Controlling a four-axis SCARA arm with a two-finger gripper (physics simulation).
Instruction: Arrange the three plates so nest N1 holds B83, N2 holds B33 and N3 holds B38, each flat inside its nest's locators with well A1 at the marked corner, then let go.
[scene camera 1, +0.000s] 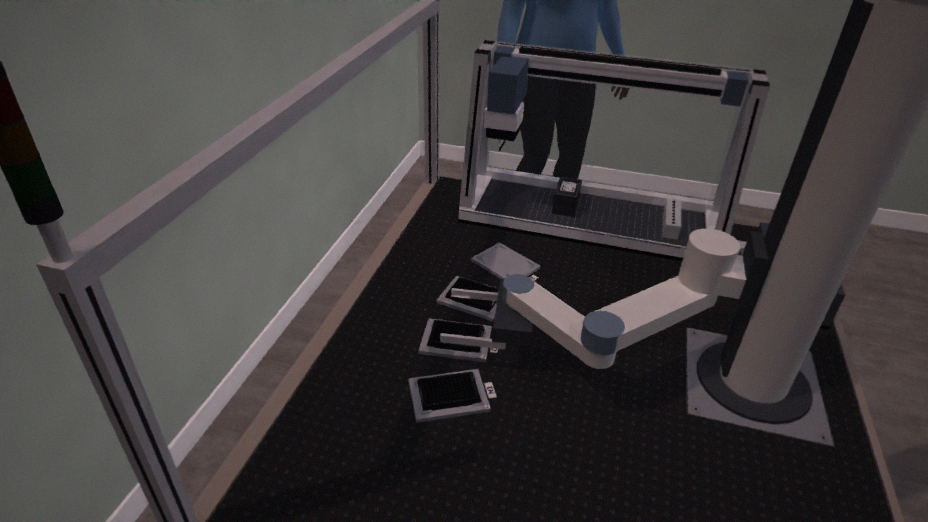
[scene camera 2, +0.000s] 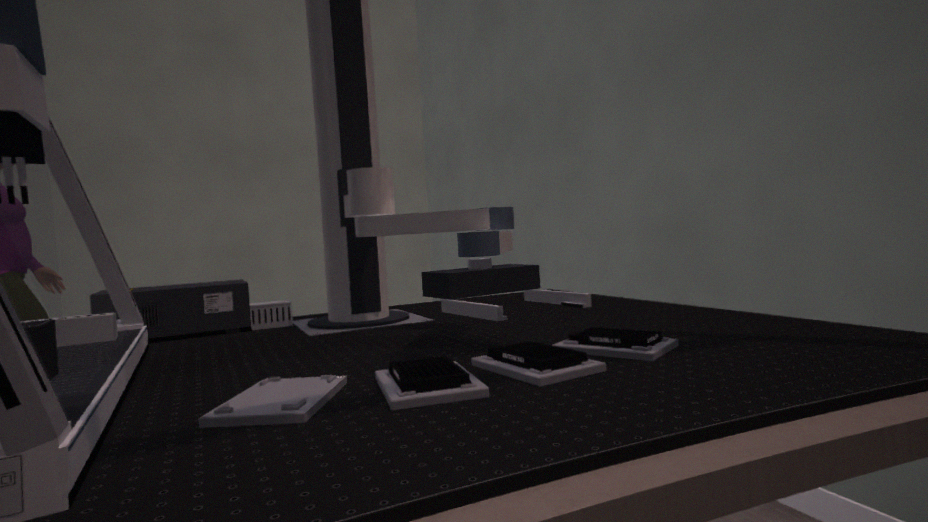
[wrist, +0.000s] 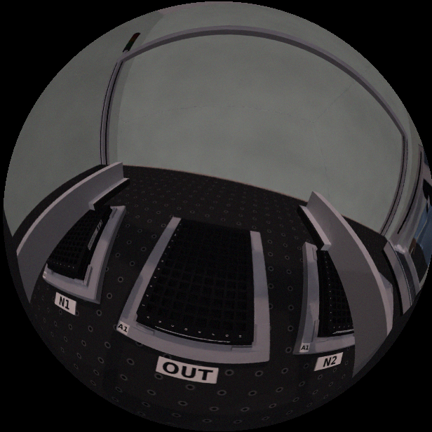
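Pixels of known places: gripper, between the fingertips: (scene camera 1: 446, 313) (scene camera 2: 547, 306); arm's base, origin of its link: (scene camera 1: 751, 384) (scene camera 2: 359, 325).
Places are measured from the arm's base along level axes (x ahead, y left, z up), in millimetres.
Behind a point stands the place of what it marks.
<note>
My gripper (scene camera 1: 447, 316) {x 723, y 91, z 105 mm} (scene camera 2: 547, 310) {x 723, y 91, z 105 mm} (wrist: 210, 180) is open and empty, raised above the OUT nest (scene camera 1: 447, 354) {x 704, y 141, z 23 mm} (scene camera 2: 541, 376) {x 784, y 38, z 25 mm} (wrist: 261, 310), its fingers wide to either side. A black plate (scene camera 1: 447, 326) {x 729, y 62, z 38 mm} (scene camera 2: 538, 355) {x 730, y 68, z 39 mm} (wrist: 205, 280) lies in OUT. Plate B33 (scene camera 1: 472, 303) {x 694, y -46, z 35 mm} (scene camera 2: 428, 374) {x 737, y -101, z 39 mm} (wrist: 336, 300) looks flat in nest N2 (scene camera 2: 441, 397) {x 783, y -103, z 21 mm} (wrist: 309, 300); a finger partly hides it in the wrist view. Another black plate (scene camera 1: 447, 390) {x 667, y 260, z 35 mm} (scene camera 2: 616, 338) {x 701, y 231, z 39 mm} (wrist: 75, 245) looks flat in nest N1 (scene camera 1: 454, 413) {x 636, y 309, z 24 mm} (scene camera 2: 635, 352) {x 742, y 230, z 24 mm}. Nest N3 (scene camera 1: 504, 261) {x 658, y -269, z 25 mm} (scene camera 2: 275, 399) {x 676, y -279, z 25 mm} is empty. Plate codes and A1 wells are unreadable.
A gantry frame (scene camera 1: 616, 243) {x 355, y -450, z 35 mm} with a small black block (scene camera 1: 567, 196) {x 524, y -516, z 130 mm} and a white strip (scene camera 1: 672, 218) {x 208, y -527, z 106 mm} stands beyond N3. The arm's column (scene camera 1: 811, 227) {x 34, y 66, z 472 mm} (scene camera 2: 321, 162) {x 20, y -72, z 406 mm} rises opposite the nests. A fence post (scene camera 1: 431, 97) {x 1017, y -684, z 319 mm} and rail stand past the table edge.
</note>
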